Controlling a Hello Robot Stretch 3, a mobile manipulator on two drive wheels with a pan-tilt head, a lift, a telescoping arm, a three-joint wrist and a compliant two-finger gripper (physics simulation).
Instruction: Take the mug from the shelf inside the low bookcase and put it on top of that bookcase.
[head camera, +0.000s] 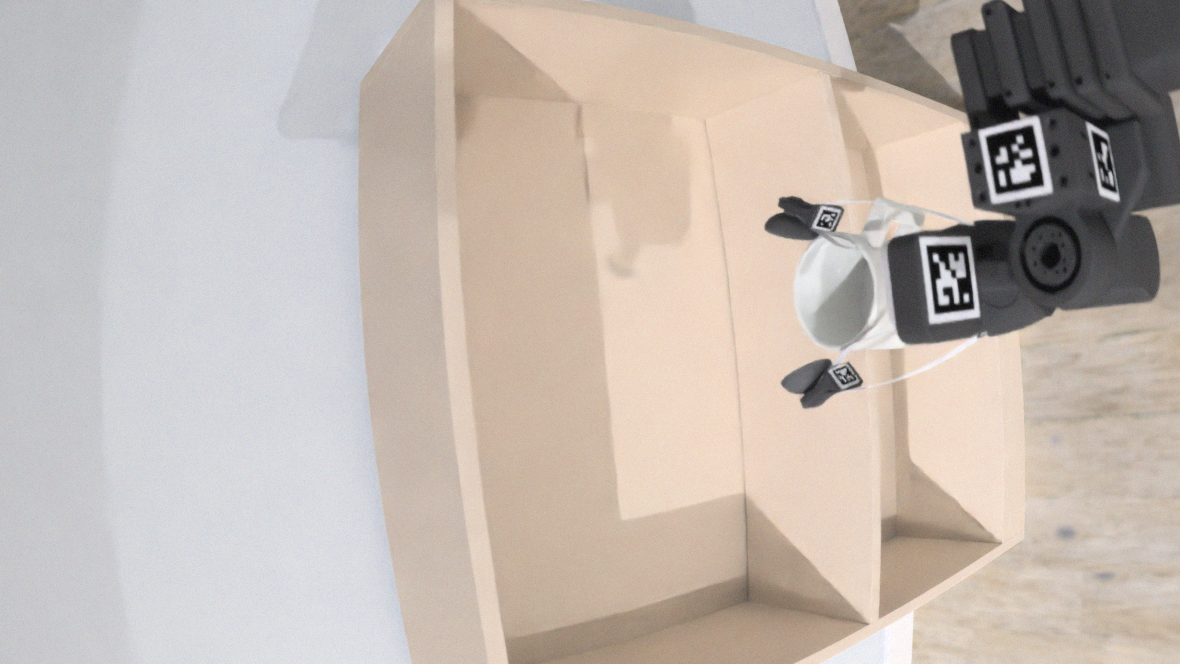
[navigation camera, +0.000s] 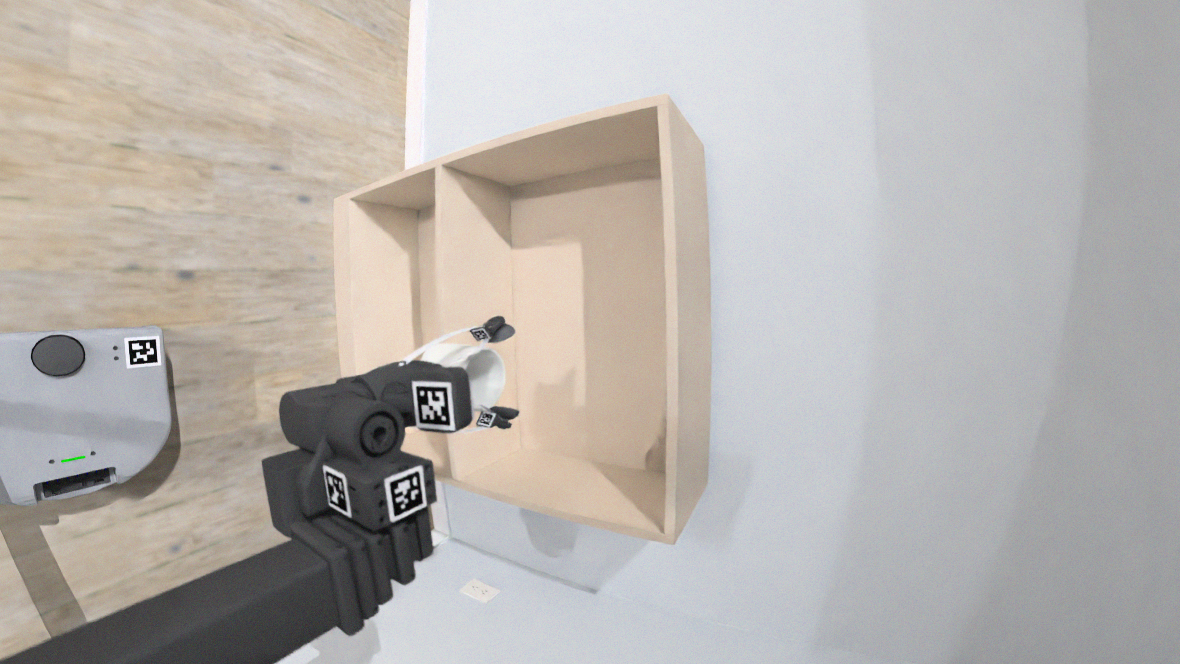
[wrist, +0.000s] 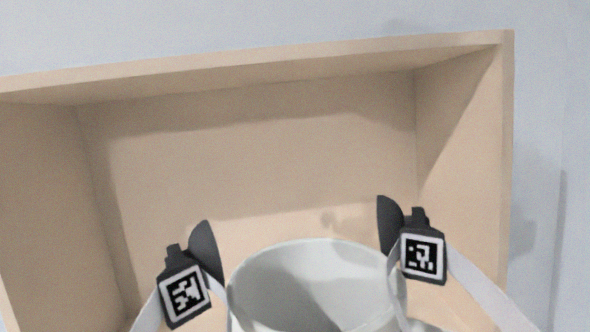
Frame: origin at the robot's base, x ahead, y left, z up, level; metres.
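Where they show: gripper, fingertip midpoint: (head camera: 782, 304) (navigation camera: 511, 370); robot's base at its link origin: (navigation camera: 60, 353).
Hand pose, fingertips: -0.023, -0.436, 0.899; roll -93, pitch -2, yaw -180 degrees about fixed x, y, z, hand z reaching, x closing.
Observation:
Each offset is from my fingertips to the centre of the thing, as dx, dy, dz. "pt": to the spot under its first point. Level surfaces: height alone.
The low tan bookcase {pt -0.014, -0.339, +0.161} (head camera: 404, 330) (navigation camera: 686, 322) (wrist: 275, 55) stands against a white wall, and both compartments are empty. My gripper (head camera: 802, 301) (navigation camera: 499, 372) (wrist: 296, 230) is shut on the white mug {-0.013, +0.058, -0.040} (head camera: 833, 297) (navigation camera: 486, 372) (wrist: 311, 283), with one finger on each side of its body. The mug is upright with its open mouth up. It hangs at the front of the upper compartment, just above the middle shelf {dz -0.383} (head camera: 809, 496) (navigation camera: 461, 249). The bookcase's top board is well above the mug. The mug's base is hidden by the wrist.
My dark arm (head camera: 1064, 99) (navigation camera: 233, 608) reaches in from the floor side, in front of the bookcase. Wooden floor {dz -0.899} (head camera: 1097, 463) (navigation camera: 240, 178) lies before the bookcase. The white wall (navigation camera: 862, 286) runs behind and above it. A grey part of my base (navigation camera: 154, 393) shows at the navigation view's left edge.

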